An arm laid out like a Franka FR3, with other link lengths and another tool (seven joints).
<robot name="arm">
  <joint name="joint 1" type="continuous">
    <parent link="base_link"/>
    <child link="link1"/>
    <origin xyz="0 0 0.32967" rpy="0 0 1.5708"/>
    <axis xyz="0 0 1"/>
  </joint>
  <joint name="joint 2" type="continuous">
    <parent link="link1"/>
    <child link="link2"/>
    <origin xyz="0 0 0" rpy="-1.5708 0 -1.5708"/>
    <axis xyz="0 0 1"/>
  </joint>
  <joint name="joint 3" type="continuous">
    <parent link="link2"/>
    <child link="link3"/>
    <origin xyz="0 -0.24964 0" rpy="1.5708 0 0"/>
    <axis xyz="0 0 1"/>
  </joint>
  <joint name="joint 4" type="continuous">
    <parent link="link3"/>
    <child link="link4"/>
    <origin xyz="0.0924 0 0" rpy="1.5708 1.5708 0"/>
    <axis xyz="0 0 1"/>
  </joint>
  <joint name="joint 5" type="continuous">
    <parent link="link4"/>
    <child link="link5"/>
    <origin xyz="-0.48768 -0.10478 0" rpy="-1.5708 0 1.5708"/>
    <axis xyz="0 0 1"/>
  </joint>
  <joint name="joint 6" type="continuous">
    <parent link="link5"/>
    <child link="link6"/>
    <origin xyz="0 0 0" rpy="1.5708 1.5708 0"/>
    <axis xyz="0 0 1"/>
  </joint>
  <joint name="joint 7" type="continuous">
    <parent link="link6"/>
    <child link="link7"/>
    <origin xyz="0 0.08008 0" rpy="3.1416 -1.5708 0"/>
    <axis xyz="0 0 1"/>
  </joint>
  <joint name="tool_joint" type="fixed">
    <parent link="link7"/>
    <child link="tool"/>
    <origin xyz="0.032 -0.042 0.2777" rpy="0.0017 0 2.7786"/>
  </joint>
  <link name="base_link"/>
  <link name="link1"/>
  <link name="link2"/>
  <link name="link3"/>
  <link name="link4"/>
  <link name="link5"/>
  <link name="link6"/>
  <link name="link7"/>
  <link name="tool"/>
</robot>
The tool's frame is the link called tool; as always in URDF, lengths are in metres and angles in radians. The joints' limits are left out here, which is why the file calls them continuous.
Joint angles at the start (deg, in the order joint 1, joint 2, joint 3, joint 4, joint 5, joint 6, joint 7):
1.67, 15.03, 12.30, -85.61, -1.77, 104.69, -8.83
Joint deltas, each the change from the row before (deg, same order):
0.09, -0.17, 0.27, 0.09, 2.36, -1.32, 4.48
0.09, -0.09, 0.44, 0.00, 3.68, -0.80, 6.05
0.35, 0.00, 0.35, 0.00, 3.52, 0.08, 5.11
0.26, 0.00, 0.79, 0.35, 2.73, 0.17, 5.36
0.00, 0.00, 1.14, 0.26, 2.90, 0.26, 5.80
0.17, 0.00, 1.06, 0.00, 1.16, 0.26, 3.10
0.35, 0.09, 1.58, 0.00, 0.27, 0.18, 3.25
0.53, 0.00, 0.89, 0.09, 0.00, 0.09, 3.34
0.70, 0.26, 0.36, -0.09, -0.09, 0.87, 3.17
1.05, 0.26, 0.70, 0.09, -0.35, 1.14, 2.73
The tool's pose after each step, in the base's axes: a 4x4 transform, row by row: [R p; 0 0 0 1], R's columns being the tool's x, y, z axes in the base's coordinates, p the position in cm. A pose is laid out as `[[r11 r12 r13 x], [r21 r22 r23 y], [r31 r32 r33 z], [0 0 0 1]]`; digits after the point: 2 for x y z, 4 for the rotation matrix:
[[-0.6281 0.7771 0.0393 77.34], [0.7773 0.6244 0.0767 16.67], [0.0351 0.0787 -0.9963 29.46], [0 0 0 1]]
[[-0.5399 0.8416 0.0113 76.20], [0.8347 0.5336 0.1363 18.30], [0.1087 0.0831 -0.9906 29.32], [0 0 0 1]]
[[-0.4617 0.8870 -0.0035 75.38], [0.8695 0.4534 0.1959 20.28], [0.1753 0.0874 -0.9806 29.33], [0 0 0 1]]
[[-0.3839 0.9233 -0.0100 74.65], [0.8941 0.3744 0.2456 22.40], [0.2305 0.0853 -0.9693 29.80], [0 0 0 1]]
[[-0.2956 0.9551 -0.0189 73.75], [0.9100 0.2876 0.2987 24.67], [0.2908 0.0711 -0.9542 30.26], [0 0 0 1]]
[[-0.2577 0.9659 -0.0263 73.00], [0.9125 0.2523 0.3220 26.50], [0.3177 0.0590 -0.9464 30.43], [0 0 0 1]]
[[-0.2309 0.9723 -0.0371 71.93], [0.9146 0.2299 0.3327 28.81], [0.3320 0.0429 -0.9423 30.47], [0 0 0 1]]
[[-0.1965 0.9796 -0.0425 71.07], [0.9204 0.1993 0.3365 30.36], [0.3381 0.0270 -0.9407 30.63], [0 0 0 1]]
[[-0.1574 0.9867 -0.0396 70.66], [0.9265 0.1615 0.3400 31.51], [0.3418 0.0168 -0.9396 30.35], [0 0 0 1]]
[[-0.1386 0.9898 -0.0323 70.10], [0.9284 0.1412 0.3436 33.47], [0.3447 0.0176 -0.9386 30.37], [0 0 0 1]]

